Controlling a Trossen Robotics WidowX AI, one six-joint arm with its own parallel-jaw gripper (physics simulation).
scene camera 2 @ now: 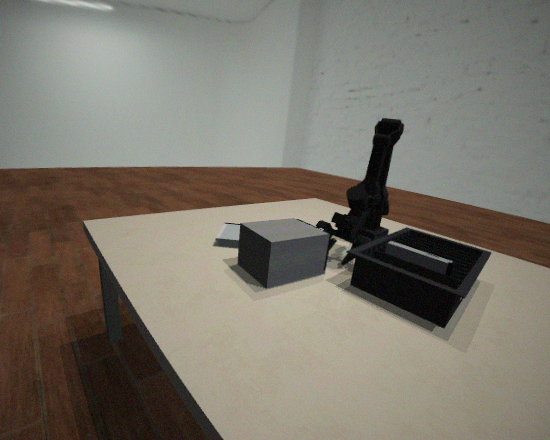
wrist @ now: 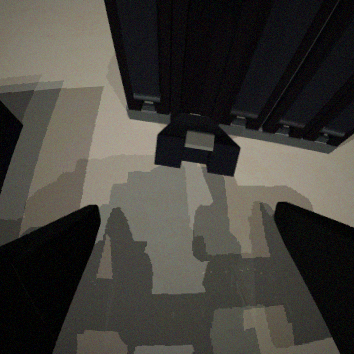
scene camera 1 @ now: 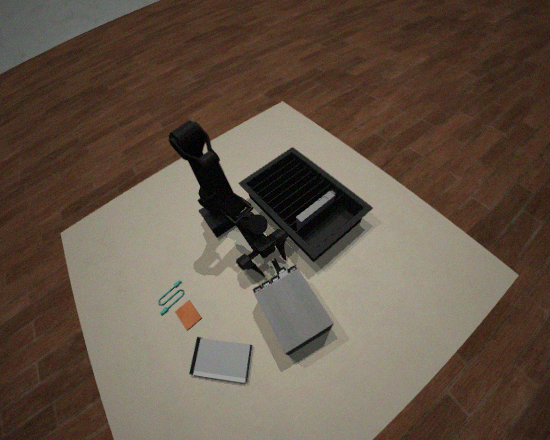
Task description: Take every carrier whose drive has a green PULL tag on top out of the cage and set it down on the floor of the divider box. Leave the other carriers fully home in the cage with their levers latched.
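Frame: origin at the arm's base, x right, y ahead, z up, level; metres.
Where they show: gripper, fingertip midpoint: (scene camera 2: pixel 329 258) (wrist: pixel 188 211) (scene camera 1: pixel 275 268); arm's base, origin of the base link: (scene camera 2: pixel 371 226) (scene camera 1: pixel 217 209).
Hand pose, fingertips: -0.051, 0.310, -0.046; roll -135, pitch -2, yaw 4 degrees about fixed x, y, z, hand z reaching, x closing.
Note:
Things, the pixels of their top centre, and the offset from my fingertips, as dx, dy, dz. "*": a spot on its surface instead. Level surfaces: height alone.
- grey cage, middle of its top: (scene camera 2: pixel 286 228) (scene camera 1: pixel 290 305) +0.039, +0.156, +0.105
- black divider box, middle of its top: (scene camera 2: pixel 427 252) (scene camera 1: pixel 301 194) -0.225, -0.142, +0.078
- long grey-topped carrier, middle of its top: (scene camera 2: pixel 420 251) (scene camera 1: pixel 317 204) -0.231, -0.063, +0.098
- flat grey tray-like unit, middle of its top: (scene camera 1: pixel 219 359) (scene camera 2: pixel 236 231) +0.295, +0.141, +0.013
- orange square, surface spot: (scene camera 1: pixel 188 315) * +0.327, -0.039, -0.009
- teal cable, surface spot: (scene camera 1: pixel 178 283) * +0.310, -0.162, -0.008
- table, its level: dz -0.014
The grey cage (scene camera 1: pixel 295 310) (scene camera 2: pixel 300 260) (wrist: pixel 300 144) stands with its bay side facing the arm. In the wrist view, one carrier's dark lever (wrist: pixel 226 154) (scene camera 1: pixel 277 267) sticks out from the second bay from the left; the neighbouring carriers' fronts (wrist: pixel 139 55) look flush. My gripper (scene camera 1: pixel 274 267) (scene camera 2: pixel 339 254) (wrist: pixel 188 211) is open and empty, its fingertips apart on either side, a little short of the lever. The black divider box (scene camera 1: pixel 320 254) (scene camera 2: pixel 400 295) holds a long grey-topped carrier (scene camera 1: pixel 315 209) (scene camera 2: pixel 420 257), upright beside the dividers. No PULL tag shows.
A flat grey tray-like unit (scene camera 1: pixel 222 360) (scene camera 2: pixel 228 234) lies beside the cage. An orange square (scene camera 1: pixel 188 315) and a teal cable (scene camera 1: pixel 178 283) lie on the table (scene camera 1: pixel 425 300) (scene camera 2: pixel 310 350). The divider box's near corner is close to the gripper and cage.

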